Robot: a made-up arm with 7 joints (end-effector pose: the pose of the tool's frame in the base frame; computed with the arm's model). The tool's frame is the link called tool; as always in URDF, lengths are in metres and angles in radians. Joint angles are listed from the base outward.
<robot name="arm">
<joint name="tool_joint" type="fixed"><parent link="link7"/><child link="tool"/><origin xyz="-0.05 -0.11 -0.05" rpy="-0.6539 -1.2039 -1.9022"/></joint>
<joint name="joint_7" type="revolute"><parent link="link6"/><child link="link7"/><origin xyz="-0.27 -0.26 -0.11"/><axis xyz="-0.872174 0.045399 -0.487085"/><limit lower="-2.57" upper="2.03"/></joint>
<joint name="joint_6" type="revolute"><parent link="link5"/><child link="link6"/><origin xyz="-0.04 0.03 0.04"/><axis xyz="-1 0 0"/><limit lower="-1.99" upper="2.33"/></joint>
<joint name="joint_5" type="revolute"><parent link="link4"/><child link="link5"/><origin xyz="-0.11 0.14 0.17"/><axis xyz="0 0 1"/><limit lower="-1.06" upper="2.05"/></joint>
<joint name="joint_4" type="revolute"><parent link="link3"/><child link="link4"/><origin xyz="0.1 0.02 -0.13"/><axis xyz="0 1 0"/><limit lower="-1.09" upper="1.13"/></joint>
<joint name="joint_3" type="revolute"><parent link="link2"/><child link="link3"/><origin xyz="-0.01 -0.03 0"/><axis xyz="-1 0 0"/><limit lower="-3.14" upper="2.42"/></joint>
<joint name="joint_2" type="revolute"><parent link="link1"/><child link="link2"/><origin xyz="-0.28 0.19 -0.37"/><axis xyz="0 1 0"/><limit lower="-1.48" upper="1.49"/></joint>
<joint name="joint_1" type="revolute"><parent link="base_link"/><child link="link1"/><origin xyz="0.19 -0.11 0.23"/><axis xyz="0 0 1"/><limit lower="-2.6" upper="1.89"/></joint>
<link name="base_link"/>
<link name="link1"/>
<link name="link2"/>
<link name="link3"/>
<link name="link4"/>
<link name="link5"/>
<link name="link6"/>
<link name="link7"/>
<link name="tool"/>
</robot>
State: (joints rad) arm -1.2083 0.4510 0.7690 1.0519 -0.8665 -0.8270 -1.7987
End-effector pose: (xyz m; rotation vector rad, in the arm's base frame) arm 0.4823 0.5520 -0.3201 0.3354 -1.1891 2.4987
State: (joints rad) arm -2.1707 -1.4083 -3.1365 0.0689 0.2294 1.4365 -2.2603
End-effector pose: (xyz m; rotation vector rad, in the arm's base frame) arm 0.4513 -0.1932 -0.4435 0.3244 -1.3316 -0.7079
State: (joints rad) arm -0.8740 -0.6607 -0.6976 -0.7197 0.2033 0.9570 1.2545
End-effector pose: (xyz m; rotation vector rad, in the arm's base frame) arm -0.0909 0.4607 -0.6108 0.3419 -0.2677 1.0054
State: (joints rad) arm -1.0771 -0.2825 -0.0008 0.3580 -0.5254 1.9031 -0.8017
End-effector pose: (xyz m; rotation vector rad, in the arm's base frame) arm 0.2991 0.5605 0.3784 2.4456 -0.4859 0.7977
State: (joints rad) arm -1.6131 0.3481 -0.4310 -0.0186 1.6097 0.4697 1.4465
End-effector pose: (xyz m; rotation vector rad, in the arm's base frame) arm 0.0523 -0.0679 -0.1717 1.2968 0.4981 1.5597
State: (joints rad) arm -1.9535 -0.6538 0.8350 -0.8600 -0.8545 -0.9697 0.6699
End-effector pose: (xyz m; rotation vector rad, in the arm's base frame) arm 0.1849 -0.1637 -0.7251 -0.0706 0.3942 1.3183
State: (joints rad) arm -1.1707 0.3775 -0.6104 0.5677 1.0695 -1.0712 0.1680
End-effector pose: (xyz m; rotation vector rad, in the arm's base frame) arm 0.0551 0.4611 -0.2543 -0.0518 1.2674 -1.1186
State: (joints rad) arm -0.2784 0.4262 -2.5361 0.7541 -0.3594 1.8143 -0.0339
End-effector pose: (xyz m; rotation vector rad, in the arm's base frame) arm -0.1882 -0.4198 -0.5515 -1.0281 0.1851 -1.3601
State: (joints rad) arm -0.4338 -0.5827 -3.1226 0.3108 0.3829 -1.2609 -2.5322
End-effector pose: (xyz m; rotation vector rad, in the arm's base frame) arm -0.3377 0.1137 -0.3590 -0.9848 -0.0952 -2.0375
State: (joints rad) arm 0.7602 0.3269 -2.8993 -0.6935 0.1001 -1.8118 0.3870
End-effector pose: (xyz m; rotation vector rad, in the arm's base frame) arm 0.0120 -0.3544 0.5198 1.2984 2.6878 0.1865
